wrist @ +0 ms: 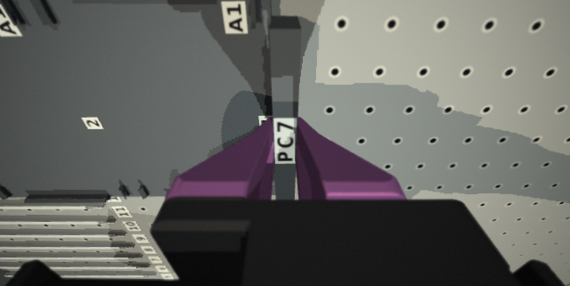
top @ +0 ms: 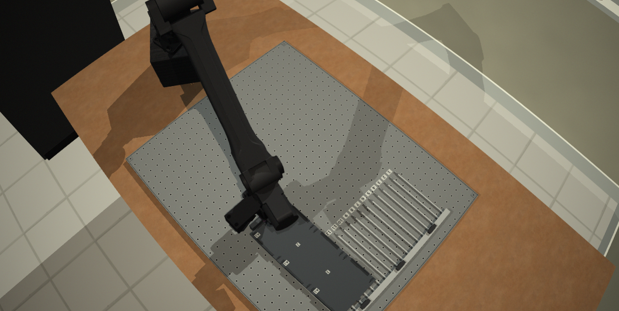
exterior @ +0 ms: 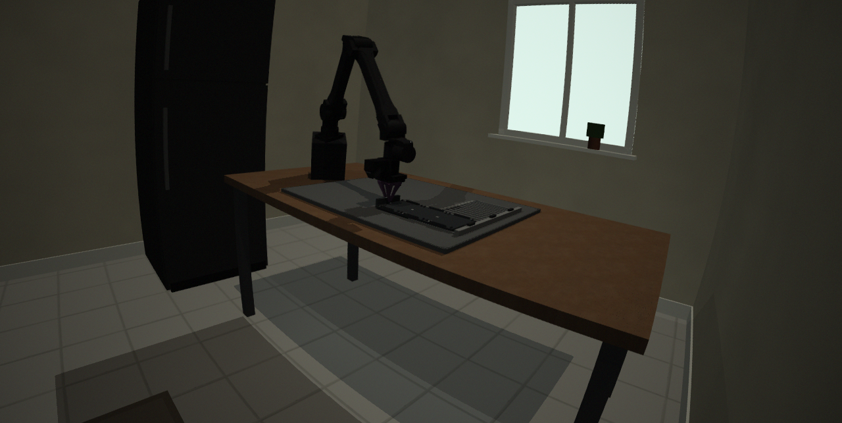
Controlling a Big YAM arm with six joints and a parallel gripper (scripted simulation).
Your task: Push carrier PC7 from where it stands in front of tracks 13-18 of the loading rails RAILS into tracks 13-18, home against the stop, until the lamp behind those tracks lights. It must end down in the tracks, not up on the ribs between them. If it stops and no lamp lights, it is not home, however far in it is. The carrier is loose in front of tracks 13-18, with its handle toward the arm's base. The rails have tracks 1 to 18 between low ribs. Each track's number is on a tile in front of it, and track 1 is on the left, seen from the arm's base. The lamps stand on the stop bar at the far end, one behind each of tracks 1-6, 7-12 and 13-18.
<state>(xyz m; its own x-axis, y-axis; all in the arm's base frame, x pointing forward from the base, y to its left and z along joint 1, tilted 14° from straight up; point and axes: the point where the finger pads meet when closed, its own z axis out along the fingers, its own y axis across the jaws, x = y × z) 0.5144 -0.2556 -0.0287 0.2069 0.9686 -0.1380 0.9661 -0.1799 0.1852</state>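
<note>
The carrier PC7 lies 16 cm ahead of my hand, 3 cm to the right of it and 1 cm below it.
</note>
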